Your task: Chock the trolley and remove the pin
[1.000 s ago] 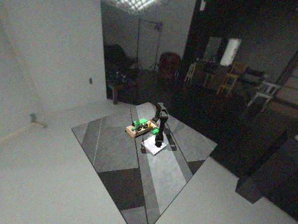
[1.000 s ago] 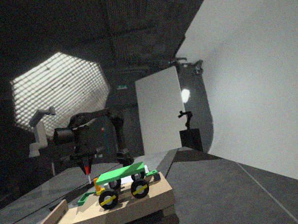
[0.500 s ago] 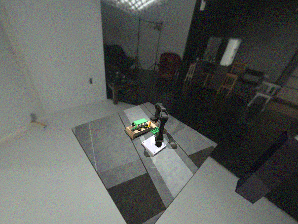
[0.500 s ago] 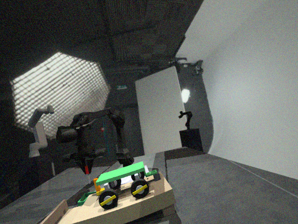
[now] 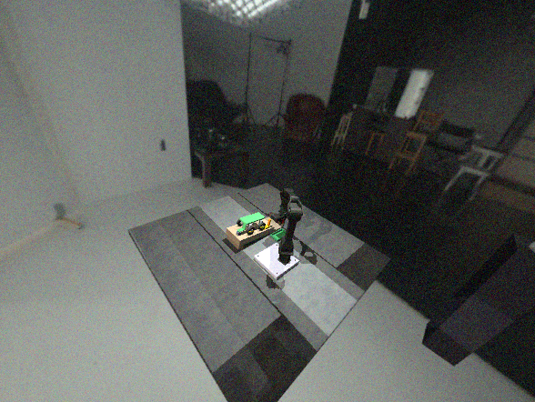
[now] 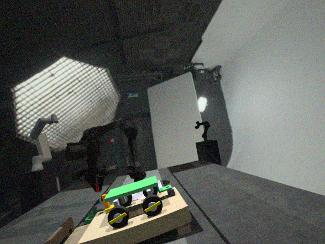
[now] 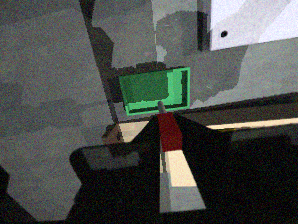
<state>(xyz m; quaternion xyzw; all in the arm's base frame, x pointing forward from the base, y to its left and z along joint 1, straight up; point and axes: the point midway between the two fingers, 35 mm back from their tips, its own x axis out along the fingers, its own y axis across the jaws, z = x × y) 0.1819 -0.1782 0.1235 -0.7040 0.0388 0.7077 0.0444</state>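
Now: gripper tip 120 mm above the green tray. The rest, counted from my gripper tip: red-headed stop pin (right at my gripper tip); yellow chock (80 mm ahead, 70 mm to the left, 30 mm below); trolley (140 mm ahead, 160 mm to the left).
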